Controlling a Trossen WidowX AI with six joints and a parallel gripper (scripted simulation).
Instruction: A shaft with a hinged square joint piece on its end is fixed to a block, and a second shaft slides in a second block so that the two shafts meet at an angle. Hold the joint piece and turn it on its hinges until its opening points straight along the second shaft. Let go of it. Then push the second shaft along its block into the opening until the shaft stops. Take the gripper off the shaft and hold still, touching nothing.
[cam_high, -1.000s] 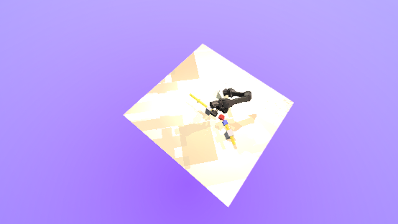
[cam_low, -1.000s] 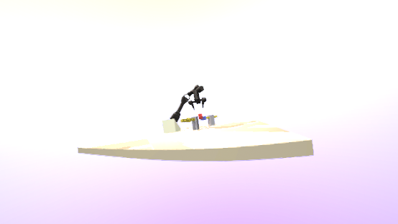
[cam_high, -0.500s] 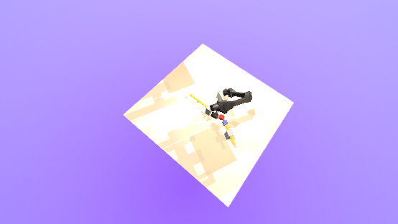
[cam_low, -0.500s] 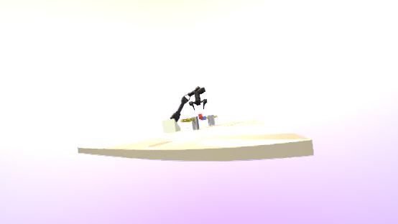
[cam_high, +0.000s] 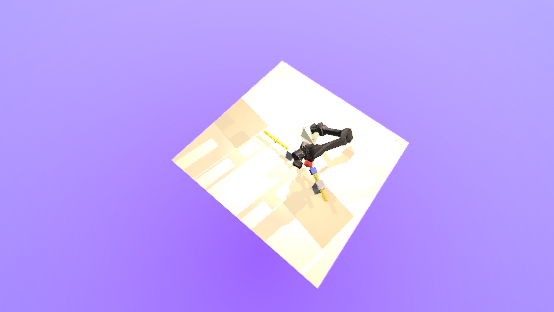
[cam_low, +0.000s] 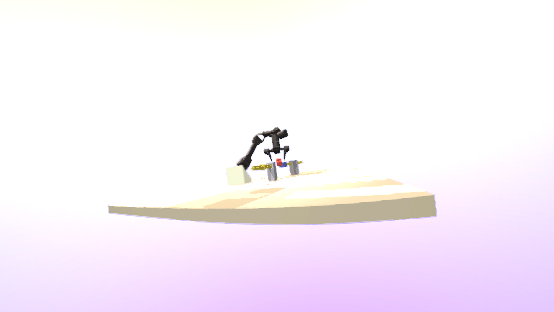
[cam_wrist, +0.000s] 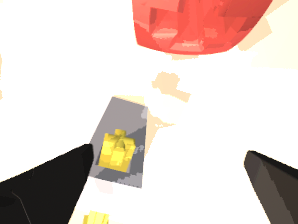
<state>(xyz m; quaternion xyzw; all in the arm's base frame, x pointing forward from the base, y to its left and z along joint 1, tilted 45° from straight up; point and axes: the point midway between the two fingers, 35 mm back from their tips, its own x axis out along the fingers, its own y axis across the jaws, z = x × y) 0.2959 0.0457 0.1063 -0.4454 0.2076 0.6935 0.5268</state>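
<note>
Now: the red joint piece 3 cm behind my gripper tip, 8 cm to the left of it and 1 cm below it.
</note>
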